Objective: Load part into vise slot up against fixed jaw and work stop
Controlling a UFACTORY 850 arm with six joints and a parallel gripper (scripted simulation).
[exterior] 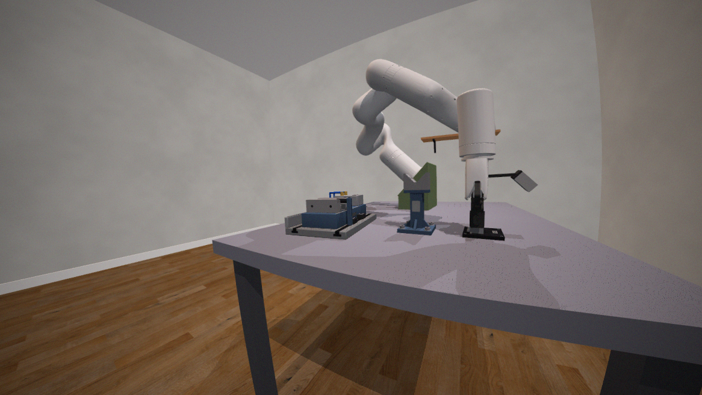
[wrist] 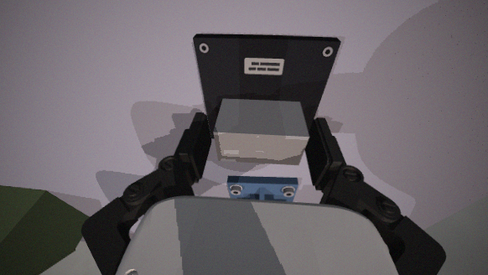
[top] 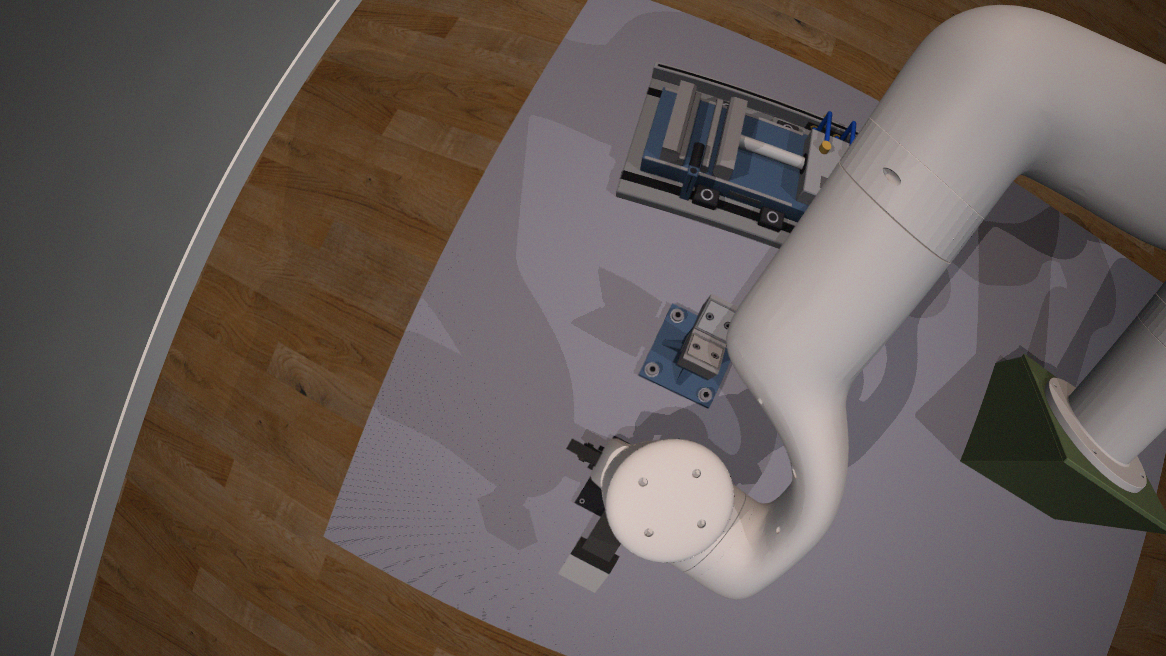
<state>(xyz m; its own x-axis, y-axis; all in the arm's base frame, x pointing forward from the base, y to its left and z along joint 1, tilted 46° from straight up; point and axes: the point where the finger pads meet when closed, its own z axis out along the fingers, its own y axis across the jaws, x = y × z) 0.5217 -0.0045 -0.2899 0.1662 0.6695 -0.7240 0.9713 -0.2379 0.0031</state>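
Right now my hand is 1 cm to the left of the part and 1 cm above it. Round my hand: work stop: 5 cm ahead, 35 cm to the right, 5 cm above; black infeed plate: 1 cm to the left, 3 cm below; vise: 1 cm behind, 40 cm to the right.
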